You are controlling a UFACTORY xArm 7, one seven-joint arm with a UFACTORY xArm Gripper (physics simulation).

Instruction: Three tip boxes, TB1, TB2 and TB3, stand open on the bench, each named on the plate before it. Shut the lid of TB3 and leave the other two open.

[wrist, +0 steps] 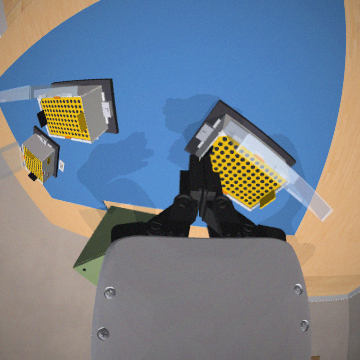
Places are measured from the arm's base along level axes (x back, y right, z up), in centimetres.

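Pixels of known places: gripper, between the fingertips: [197, 168].
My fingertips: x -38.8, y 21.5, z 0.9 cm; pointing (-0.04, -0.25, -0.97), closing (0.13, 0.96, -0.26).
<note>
Ahead of a thing's pixels: the offset from my fingertips to its top centre. "pt": to the spot under its first point. Level surfaces: height alone.
A tip box {dx +7.2, dy +3.8, dz -6.9 cm} [245, 172] with a yellow perforated rack stands right of centre on a dark plate; its clear lid {pt dx +1.2, dy +9.6, dz -0.1 cm} [305, 192] is open and reaches out to the lower right. A second tip box {dx -1.7, dy -25.2, dz -6.9 cm} [67, 117] stands at the upper left, its clear lid [17, 94] open to the left. A smaller-looking third tip box {dx +11.4, dy -47.2, dz -7.8 cm} [37, 157] stands below it, its pale lid {pt dx +6.8, dy -54.0, dz -4.8 cm} [9, 160] open at the left edge. The names on the plates are not readable. My gripper [197, 168] is shut and empty; its tips overlap the left corner of the right-hand box in view. Contact cannot be told.
A blue mat {dz -14.4 cm} [225, 60] lies under the boxes on the wooden bench {dz -14.7 cm} [345, 240]. A green block-like object [110, 235] is at the lower left, partly hidden by the gripper body. A small white tag {pt dx +15.0, dy -42.7, dz -14.2 cm} [61, 165] lies near the smaller-looking box.
</note>
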